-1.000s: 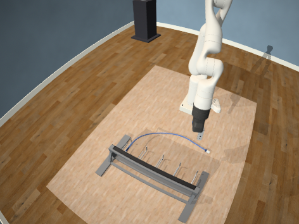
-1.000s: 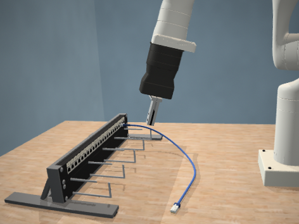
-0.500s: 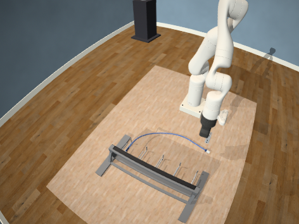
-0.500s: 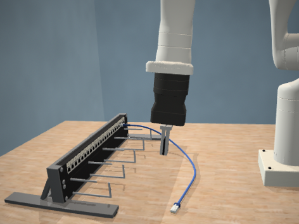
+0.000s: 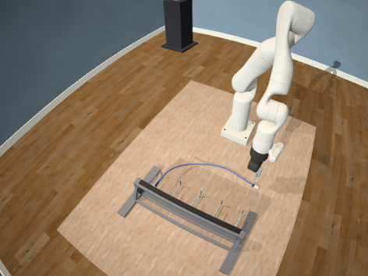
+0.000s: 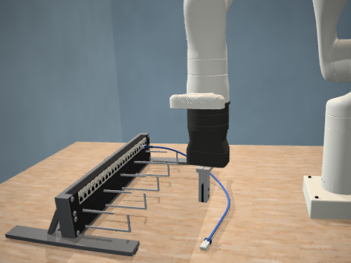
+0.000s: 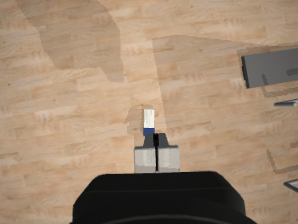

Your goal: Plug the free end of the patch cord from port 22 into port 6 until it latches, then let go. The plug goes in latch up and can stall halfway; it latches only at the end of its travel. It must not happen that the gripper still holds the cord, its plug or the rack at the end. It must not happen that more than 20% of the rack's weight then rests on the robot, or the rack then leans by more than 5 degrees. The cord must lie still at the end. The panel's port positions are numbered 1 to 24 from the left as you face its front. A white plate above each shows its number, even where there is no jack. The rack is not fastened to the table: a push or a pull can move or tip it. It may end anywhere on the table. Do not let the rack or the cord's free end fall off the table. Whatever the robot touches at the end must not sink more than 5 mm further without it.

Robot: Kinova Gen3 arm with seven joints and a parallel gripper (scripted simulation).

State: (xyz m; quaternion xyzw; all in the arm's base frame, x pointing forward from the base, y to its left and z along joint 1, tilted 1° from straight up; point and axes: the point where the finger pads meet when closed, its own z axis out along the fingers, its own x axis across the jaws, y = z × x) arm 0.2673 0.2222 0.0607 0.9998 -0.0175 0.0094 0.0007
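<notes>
My hand is 100 mm above the white plug and 20 mm to the right of it.
</notes>
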